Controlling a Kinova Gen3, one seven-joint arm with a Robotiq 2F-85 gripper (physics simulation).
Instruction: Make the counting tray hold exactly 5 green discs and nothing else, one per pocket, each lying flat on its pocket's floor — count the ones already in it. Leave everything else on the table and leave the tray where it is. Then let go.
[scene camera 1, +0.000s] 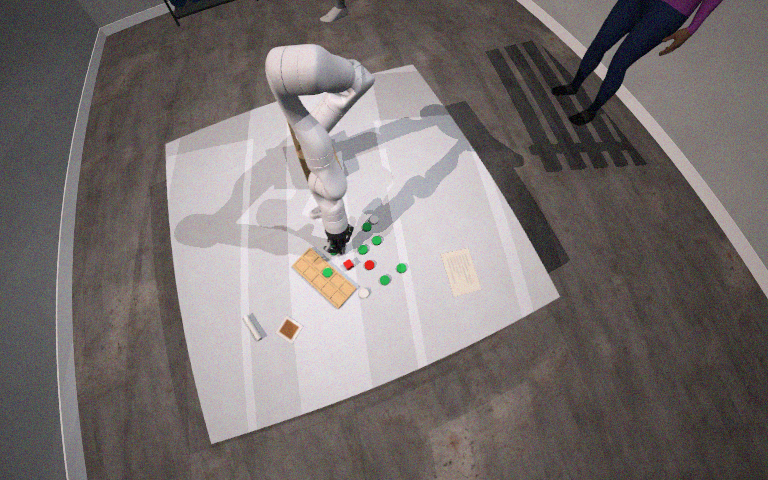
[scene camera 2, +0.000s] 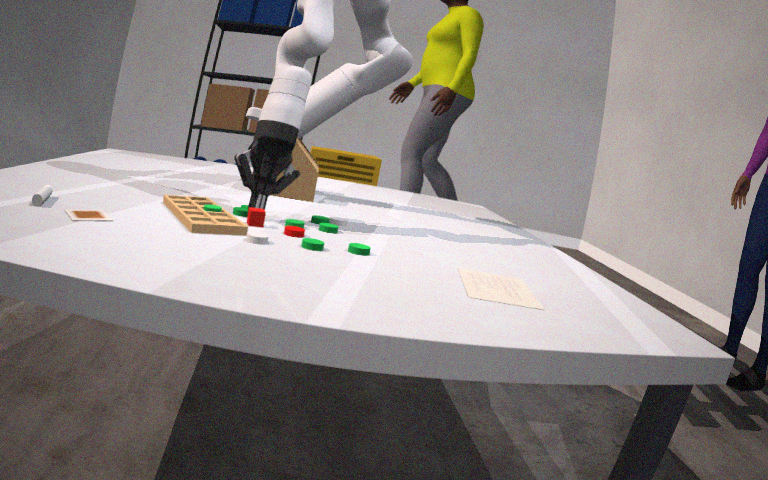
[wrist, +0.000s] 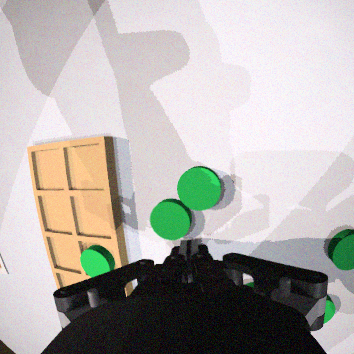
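Observation:
The wooden counting tray (scene camera 1: 342, 294) (scene camera 2: 218, 229) (wrist: 114, 190) holds one green disc (scene camera 1: 327, 272) (scene camera 2: 212, 208) (wrist: 97, 261); I cannot tell if it lies fully flat. My gripper (scene camera 1: 336, 251) (scene camera 2: 258, 204) (wrist: 189, 250) is shut and empty, low over the table beside the tray. Two green discs lie close together by the fingertips in the wrist view, a nearer one (wrist: 170, 219) and a farther one (wrist: 199, 188); the arm partly hides them in the first scene view. Several other green discs lie loose, including one (scene camera 1: 363, 249) (scene camera 2: 294, 223) and another (scene camera 1: 385, 280) (scene camera 2: 312, 243).
A red cube (scene camera 1: 348, 264) (scene camera 2: 256, 217) stands between the tray and a red disc (scene camera 1: 369, 264) (scene camera 2: 293, 230). A white disc (scene camera 1: 364, 293) (scene camera 2: 257, 239) lies near the tray's end. A printed sheet (scene camera 1: 461, 272) (scene camera 2: 500, 288), a brown-centred square (scene camera 1: 289, 328) (scene camera 2: 89, 215) and a white cylinder (scene camera 1: 253, 327) (scene camera 2: 41, 195) lie farther off.

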